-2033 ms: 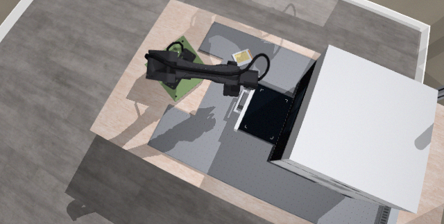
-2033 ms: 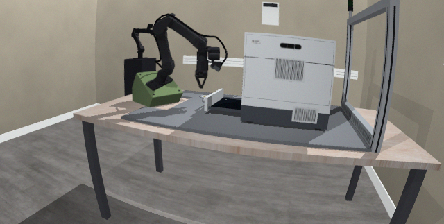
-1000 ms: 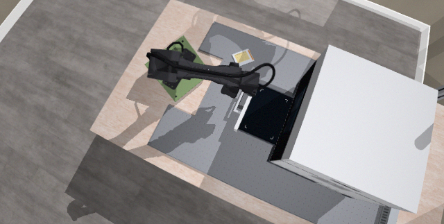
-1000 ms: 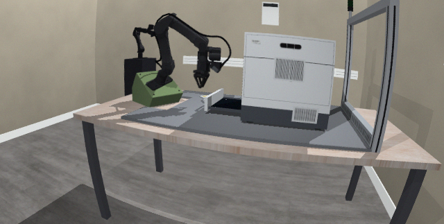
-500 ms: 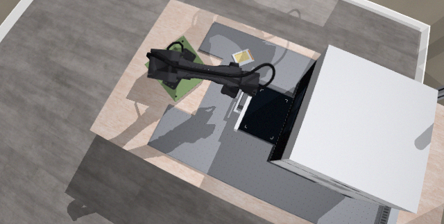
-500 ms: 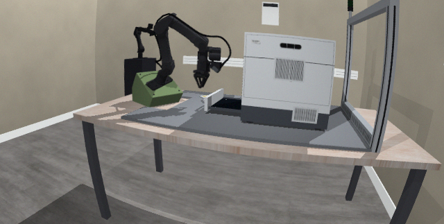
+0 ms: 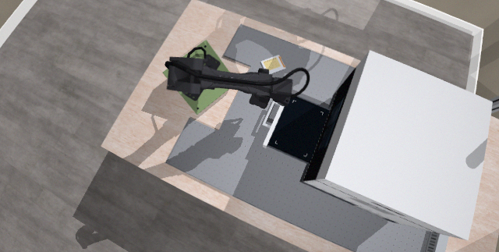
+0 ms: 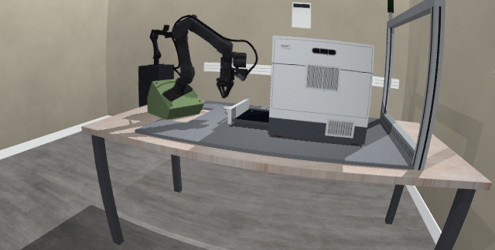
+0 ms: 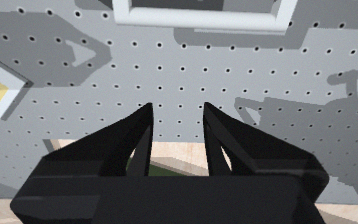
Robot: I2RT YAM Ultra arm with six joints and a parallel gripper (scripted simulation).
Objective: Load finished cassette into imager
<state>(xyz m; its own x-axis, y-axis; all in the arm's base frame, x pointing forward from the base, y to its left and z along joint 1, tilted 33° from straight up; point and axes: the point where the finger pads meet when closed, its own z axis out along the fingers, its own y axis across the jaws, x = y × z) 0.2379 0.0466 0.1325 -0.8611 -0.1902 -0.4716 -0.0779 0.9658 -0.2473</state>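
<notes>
My hand is 230 mm to the right of the cassette FINISHED, 110 mm above it and 50 mm past it. Also, from my hand: drawer 200 mm ahead, 70 mm below, 10 mm to the right.
</notes>
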